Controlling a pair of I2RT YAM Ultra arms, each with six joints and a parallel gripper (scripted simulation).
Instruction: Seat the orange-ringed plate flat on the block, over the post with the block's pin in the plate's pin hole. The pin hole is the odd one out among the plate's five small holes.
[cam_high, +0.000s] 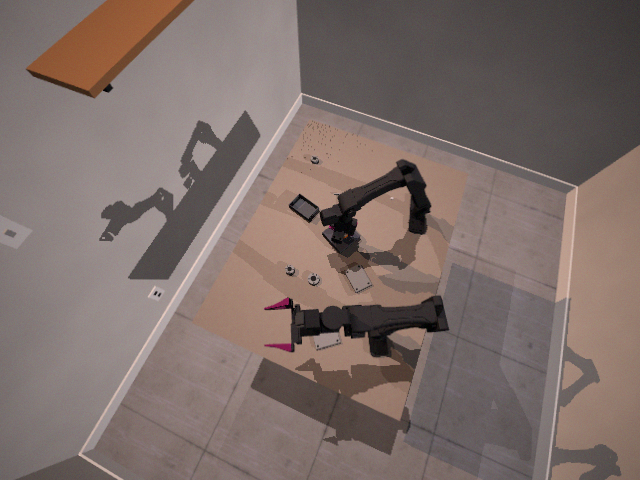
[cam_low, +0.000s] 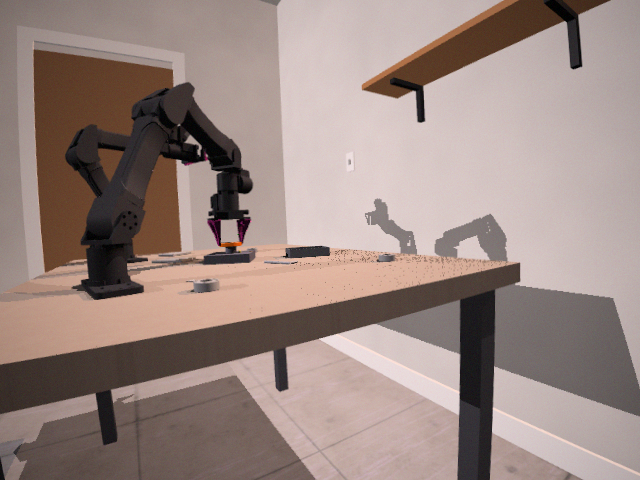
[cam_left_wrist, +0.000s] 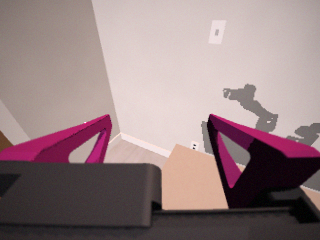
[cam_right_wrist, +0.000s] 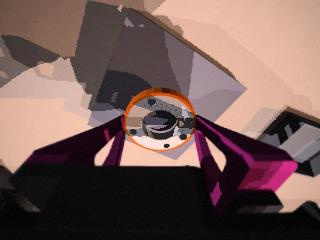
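Right now the dark block is 3 cm ahead of my right hand, 1 cm to the right of it and 3 cm below it. Round my right hand: dark tray: 22 cm ahead, 6 cm to the right, 5 cm below; then L-shaped metal key: 9 cm ahead, 18 cm to the right, 5 cm below.
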